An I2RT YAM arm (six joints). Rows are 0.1 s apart.
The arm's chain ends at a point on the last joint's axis. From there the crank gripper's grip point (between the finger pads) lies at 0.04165 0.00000 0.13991 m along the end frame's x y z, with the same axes.
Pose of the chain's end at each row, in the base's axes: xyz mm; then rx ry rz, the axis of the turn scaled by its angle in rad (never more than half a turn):
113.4 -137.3 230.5 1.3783 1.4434 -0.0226
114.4 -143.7 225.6 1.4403 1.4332 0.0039
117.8 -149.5 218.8 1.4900 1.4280 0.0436
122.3 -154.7 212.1 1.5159 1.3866 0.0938
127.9 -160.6 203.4 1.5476 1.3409 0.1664
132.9 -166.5 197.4 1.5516 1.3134 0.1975
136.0 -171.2 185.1 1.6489 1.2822 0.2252
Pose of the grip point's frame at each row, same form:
214.9 -198.0 144.9 1.3783 1.4434 -0.0226
214.8 -202.1 137.1 1.4403 1.4332 0.0039
218.4 -204.0 128.2 1.4900 1.4280 0.0436
226.4 -207.5 124.4 1.5159 1.3866 0.0938
236.5 -210.1 119.3 1.5476 1.3409 0.1664
244.0 -215.4 116.3 1.5516 1.3134 0.1975
245.0 -218.3 100.1 1.6489 1.2822 0.2252

